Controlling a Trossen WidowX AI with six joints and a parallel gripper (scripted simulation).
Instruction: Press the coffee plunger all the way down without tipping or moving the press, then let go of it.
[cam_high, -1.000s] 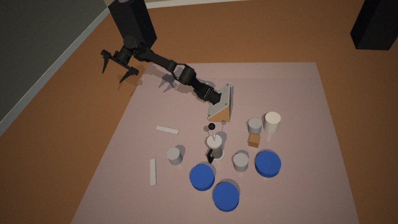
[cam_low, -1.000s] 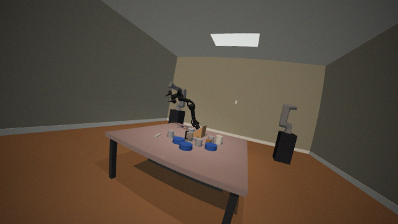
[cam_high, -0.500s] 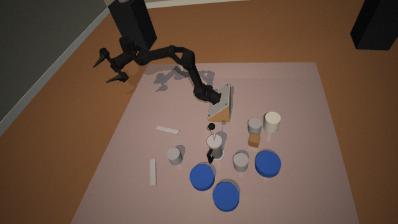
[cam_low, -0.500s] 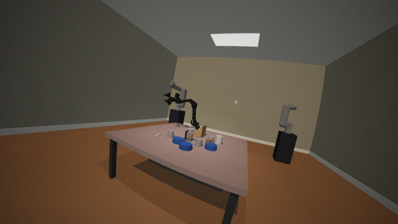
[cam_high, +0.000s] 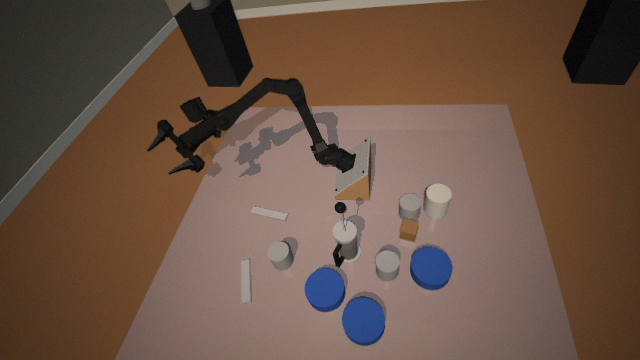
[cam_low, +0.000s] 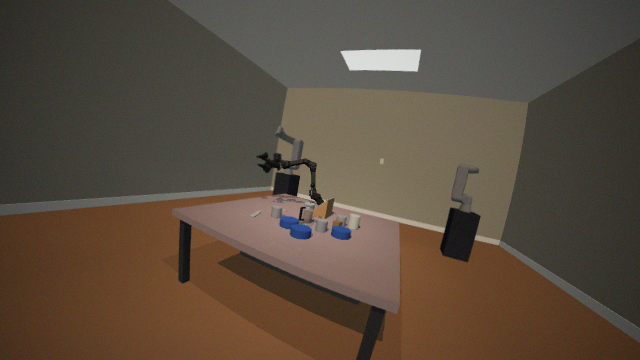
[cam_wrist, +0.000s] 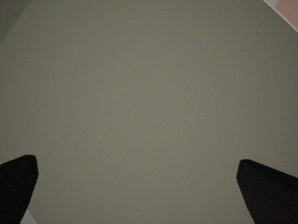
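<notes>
Now: gripper tip 560 mm to the right of the coffee press, 230 mm above it and 40 mm short of it. The rest, counted from my gripper tip: white cylinder 830 mm to the left, 310 mm below, 190 mm behind; then brown cube 750 mm to the left, 340 mm below, 80 mm behind.
</notes>
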